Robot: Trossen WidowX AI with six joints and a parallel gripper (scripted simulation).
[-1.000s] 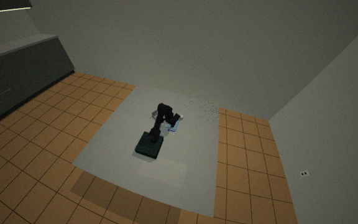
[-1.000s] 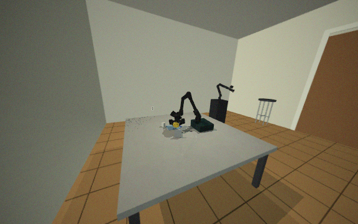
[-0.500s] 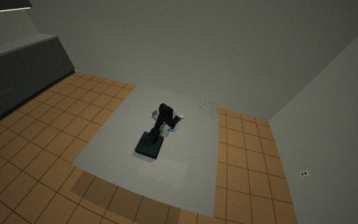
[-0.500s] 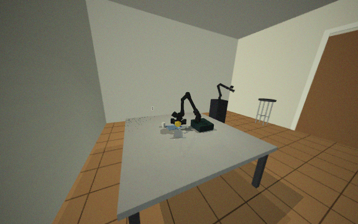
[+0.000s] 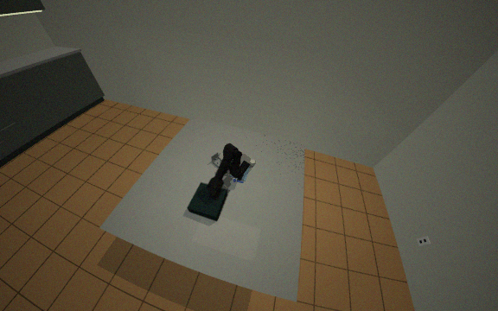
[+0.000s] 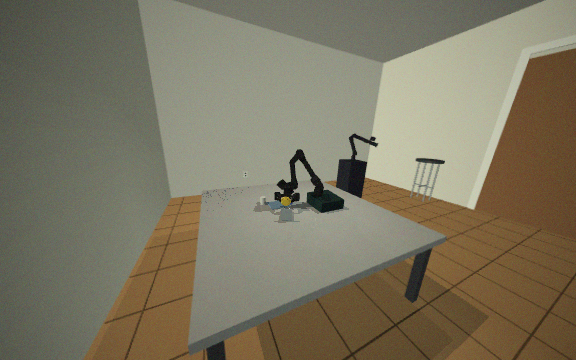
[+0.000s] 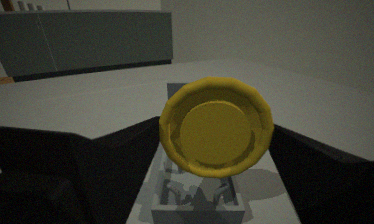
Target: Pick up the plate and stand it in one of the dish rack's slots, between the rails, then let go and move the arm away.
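My gripper tip is now 60 mm above the grey dish rack, 40 mm to the right of it and 10 mm short of it. The rest, counted from my gripper tip: white cup 210 mm to the right, 120 mm ahead, 60 mm below; then light blue mat 150 mm to the right, 80 mm below, 10 mm ahead; then yellow plate 10 mm to the right.
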